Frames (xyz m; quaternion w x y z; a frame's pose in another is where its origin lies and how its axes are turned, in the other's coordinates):
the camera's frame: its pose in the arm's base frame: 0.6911 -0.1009 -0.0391 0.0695 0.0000 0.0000 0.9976
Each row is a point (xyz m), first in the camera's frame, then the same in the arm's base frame.
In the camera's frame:
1: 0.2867 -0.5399 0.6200
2: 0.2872 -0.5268 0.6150
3: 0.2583 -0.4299 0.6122
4: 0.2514 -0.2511 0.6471
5: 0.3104 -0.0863 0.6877
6: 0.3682 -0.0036 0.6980
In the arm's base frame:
1: 0.4820 0.4735 0.5809
2: 0.4797 0.4606 0.5759
3: 0.4949 0.3607 0.5731
4: 0.4769 0.1826 0.6080
5: 0.3957 0.0276 0.6486
6: 0.3270 -0.0463 0.6589

